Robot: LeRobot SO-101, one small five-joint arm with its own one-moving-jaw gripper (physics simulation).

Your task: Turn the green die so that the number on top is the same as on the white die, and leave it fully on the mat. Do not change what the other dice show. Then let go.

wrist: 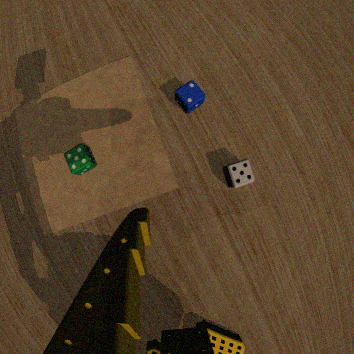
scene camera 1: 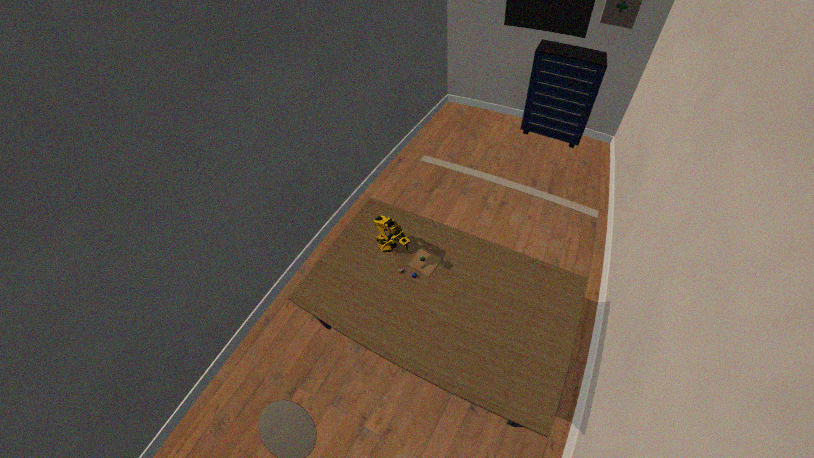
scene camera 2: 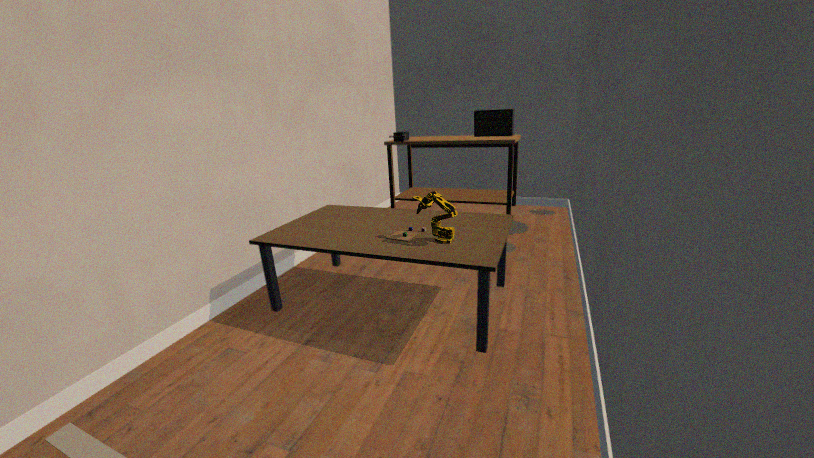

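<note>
Visible: green die point(wrist: 79, 159); tan mat point(wrist: 105, 108).
</note>
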